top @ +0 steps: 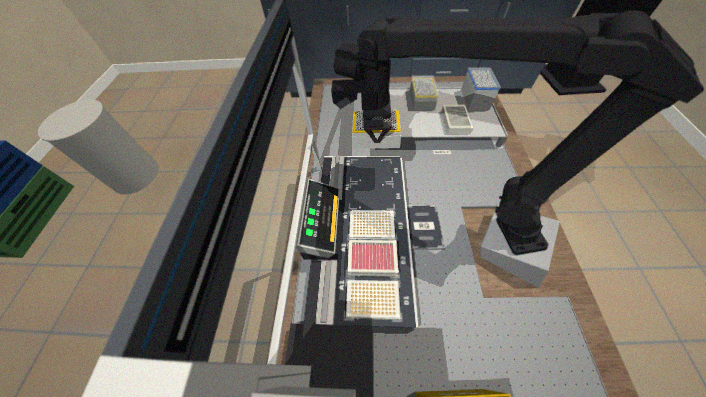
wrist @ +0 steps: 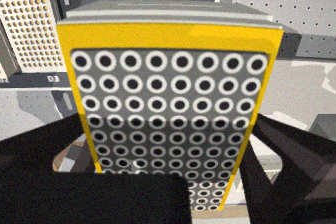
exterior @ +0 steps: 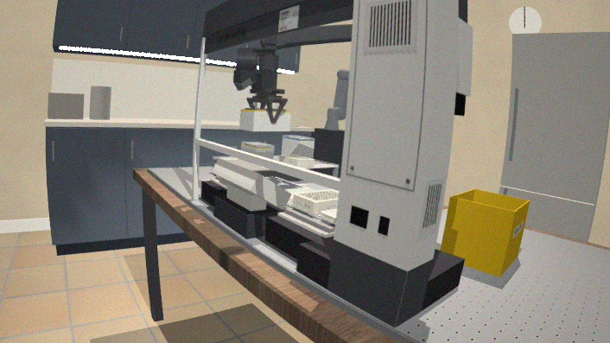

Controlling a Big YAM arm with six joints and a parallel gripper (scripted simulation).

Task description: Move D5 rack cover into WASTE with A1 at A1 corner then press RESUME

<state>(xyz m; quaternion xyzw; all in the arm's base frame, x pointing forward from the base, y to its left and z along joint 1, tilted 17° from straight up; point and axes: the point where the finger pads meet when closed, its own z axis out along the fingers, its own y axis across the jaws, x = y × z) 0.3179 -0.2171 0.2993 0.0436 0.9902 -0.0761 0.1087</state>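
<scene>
Now: the tip rack 10 mm ahead of my hand and 10 mm above it. The rest, counted from my hand: spare nest RG: 240 mm below, 190 mm to the left, 130 mm behind; liquid handler tower: 580 mm to the left, 240 mm ahead, 30 mm above; shelf: 280 mm behind, 270 mm to the right, 190 mm below.
</scene>
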